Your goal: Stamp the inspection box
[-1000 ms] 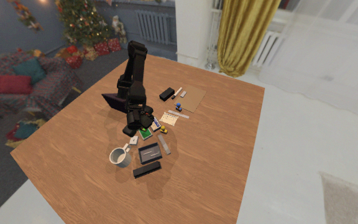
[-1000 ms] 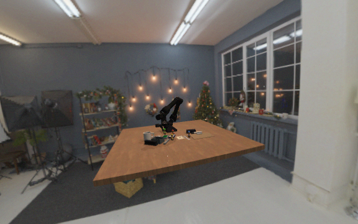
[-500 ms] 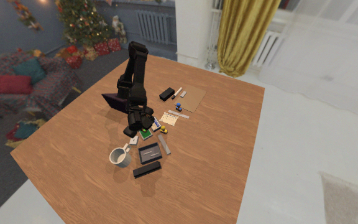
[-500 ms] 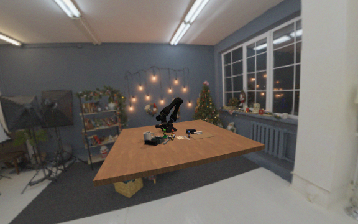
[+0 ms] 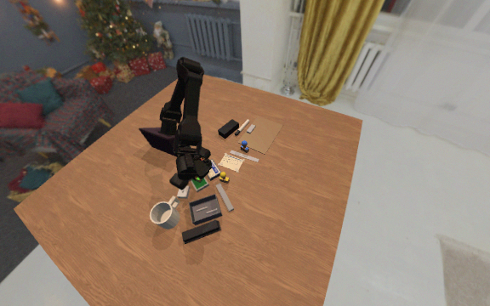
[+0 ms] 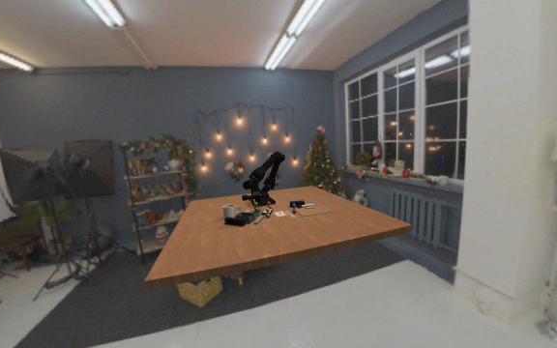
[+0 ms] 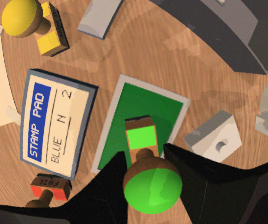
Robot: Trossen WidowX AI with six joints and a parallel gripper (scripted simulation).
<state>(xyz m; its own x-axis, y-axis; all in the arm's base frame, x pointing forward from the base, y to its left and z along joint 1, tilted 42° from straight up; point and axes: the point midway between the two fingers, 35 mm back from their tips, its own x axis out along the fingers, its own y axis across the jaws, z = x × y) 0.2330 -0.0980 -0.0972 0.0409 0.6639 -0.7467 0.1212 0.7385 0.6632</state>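
Right now the green ink pad is 40 mm below my gripper tip. Round my gripper tip: red stamp 110 mm to the left, 40 mm behind, 20 mm below; then green-knobbed PASS stamp right at my gripper tip; then stamp pad box 70 mm to the left, 30 mm below, 30 mm ahead.
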